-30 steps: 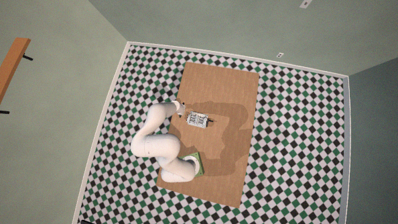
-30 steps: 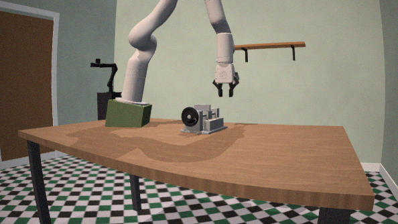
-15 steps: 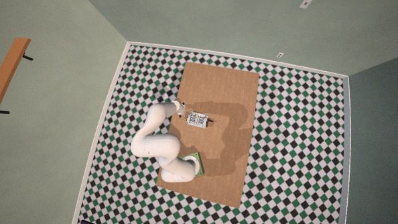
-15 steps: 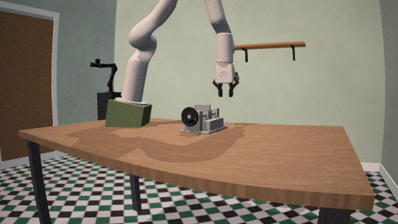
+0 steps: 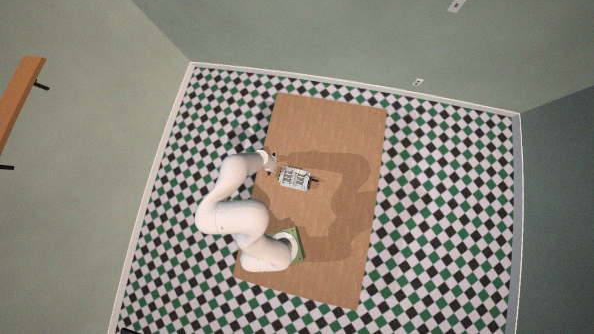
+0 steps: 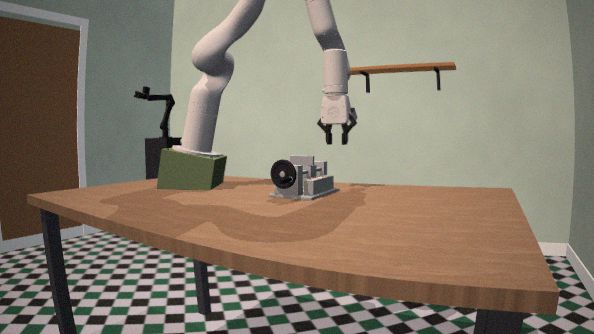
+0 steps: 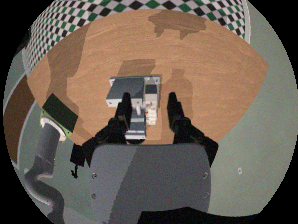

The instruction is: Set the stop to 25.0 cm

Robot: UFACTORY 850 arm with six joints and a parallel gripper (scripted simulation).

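The handwheel lies 270 mm to the right of my hand, 110 mm below it and 80 mm behind it.
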